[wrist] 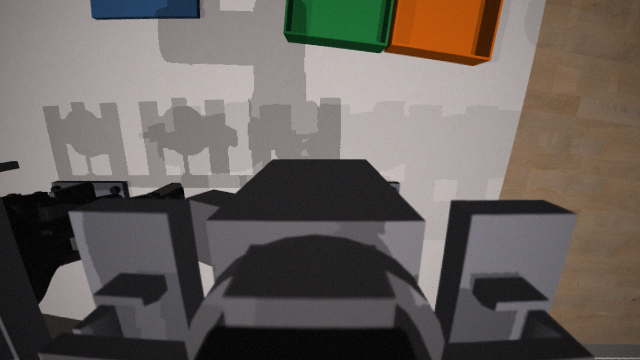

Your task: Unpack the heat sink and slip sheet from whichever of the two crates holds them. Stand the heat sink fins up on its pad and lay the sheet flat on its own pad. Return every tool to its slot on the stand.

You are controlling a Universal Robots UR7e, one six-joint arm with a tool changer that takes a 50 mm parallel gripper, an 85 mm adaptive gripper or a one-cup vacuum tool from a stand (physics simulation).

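Places are measured from the arm's base along level axes (x ahead, y left, z up), in millimetres.
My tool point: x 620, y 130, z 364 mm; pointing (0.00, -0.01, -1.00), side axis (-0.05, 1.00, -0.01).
Observation:
Ahead of a thing's pixels: the offset from my tool point to its top centre. "*": to the spot under its first point. Level surfaces: height alone.
The tool on my wrist (316, 192) is a dark block with a rounded grey part in front. It sits between two grey upright blocks of the tool stand (130, 245) (515, 245). Its working end is hidden below the body, so its grip state does not show. The near part of a blue pad @(* 366 mm down, 215 mm back, 270 mm right) (145, 7) shows at the top left; the heat sink and slip sheet do not show. The near parts of a green crate @(* 373 mm down, 204 mm back, 13 mm left) (340, 20) and an orange crate @(* 373 mm down, 206 mm back, 150 mm left) (435, 25) show at the top, side by side, with bare floors where visible.
A black jointed tool @(* 99 mm down, 5 mm back, 165 mm right) (45, 220) stands close on the left, with a grey plate @(* 364 mm down, 66 mm ahead, 376 mm right) (102, 189) bearing dark screws behind it. Shadows of the stand and tools fall across the pale table @(376 mm down) (225, 77). The table's right edge borders a wooden floor (585, 150).

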